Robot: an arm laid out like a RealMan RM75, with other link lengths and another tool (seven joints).
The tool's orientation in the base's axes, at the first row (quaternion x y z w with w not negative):
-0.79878 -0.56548 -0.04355 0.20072
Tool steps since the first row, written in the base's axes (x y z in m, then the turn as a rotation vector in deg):
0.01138 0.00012 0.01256 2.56 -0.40 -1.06
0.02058 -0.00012 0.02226 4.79 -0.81 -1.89
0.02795 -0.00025 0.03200 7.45 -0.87 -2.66
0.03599 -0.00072 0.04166 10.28 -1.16 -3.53
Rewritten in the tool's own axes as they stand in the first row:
0.00789 0.00704 -0.01325 0.24 2.76 0.42
0.01384 0.01294 -0.02367 0.43 5.15 0.68
0.01924 0.01712 -0.03379 1.10 7.83 0.94
0.02455 0.02204 -0.04408 1.59 10.75 1.18

